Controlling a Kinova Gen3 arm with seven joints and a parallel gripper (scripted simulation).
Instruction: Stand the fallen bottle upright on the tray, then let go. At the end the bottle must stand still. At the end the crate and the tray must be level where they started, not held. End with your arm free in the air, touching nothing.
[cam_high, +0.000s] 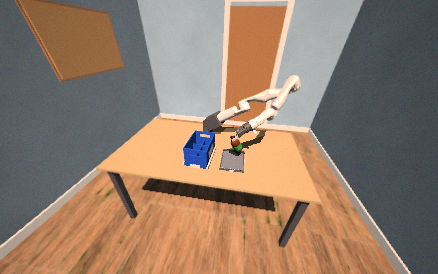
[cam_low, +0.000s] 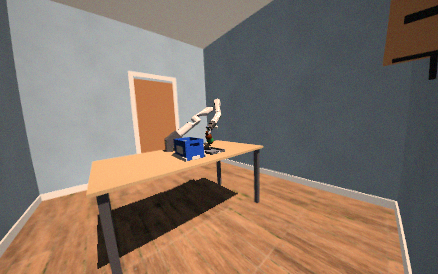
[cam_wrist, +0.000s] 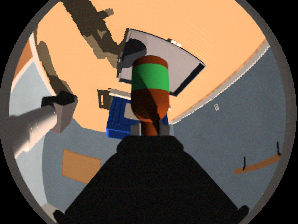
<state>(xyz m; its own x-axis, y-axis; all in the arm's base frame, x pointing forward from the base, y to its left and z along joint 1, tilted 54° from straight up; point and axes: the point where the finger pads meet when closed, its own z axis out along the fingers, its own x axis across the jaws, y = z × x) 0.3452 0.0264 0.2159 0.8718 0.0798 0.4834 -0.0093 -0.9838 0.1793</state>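
The bottle lies 1 cm behind my hand, 2 cm to the left of it and 5 cm below it. Round my hand: blue crate 5 cm ahead, 26 cm to the right, 12 cm below; tray 3 cm ahead, 1 cm to the left, 19 cm below.
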